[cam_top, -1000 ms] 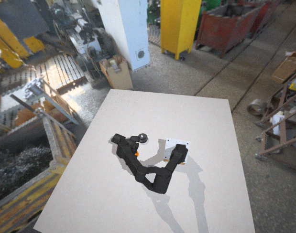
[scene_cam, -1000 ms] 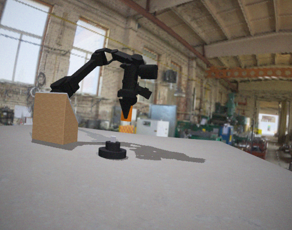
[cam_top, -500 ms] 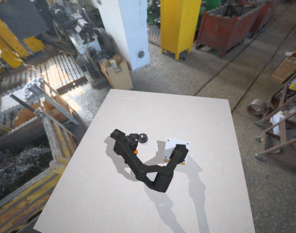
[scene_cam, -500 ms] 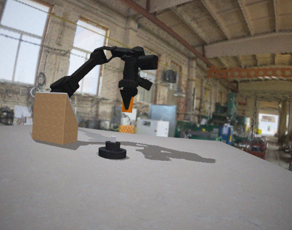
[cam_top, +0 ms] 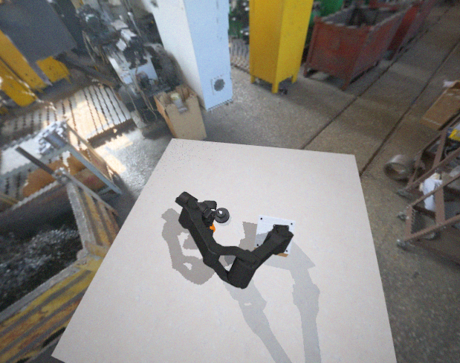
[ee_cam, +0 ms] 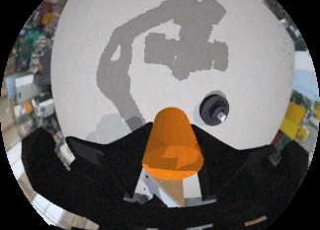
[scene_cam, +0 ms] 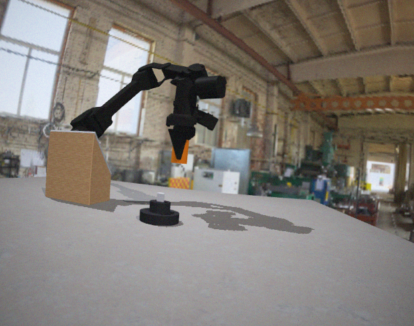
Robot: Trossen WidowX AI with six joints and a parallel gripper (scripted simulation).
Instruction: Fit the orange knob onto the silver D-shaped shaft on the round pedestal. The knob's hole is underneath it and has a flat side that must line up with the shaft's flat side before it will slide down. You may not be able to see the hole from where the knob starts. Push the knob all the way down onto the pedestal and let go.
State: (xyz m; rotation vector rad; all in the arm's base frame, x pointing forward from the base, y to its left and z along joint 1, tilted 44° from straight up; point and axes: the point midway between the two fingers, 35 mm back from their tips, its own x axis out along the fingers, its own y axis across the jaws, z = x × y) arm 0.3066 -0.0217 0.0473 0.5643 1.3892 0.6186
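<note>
The black round pedestal lies 10 mm behind my gripper tip, 120 mm to the right of it and 100 mm below it. The rest, counted from my gripper tip: orange knob (30 mm above).
</note>
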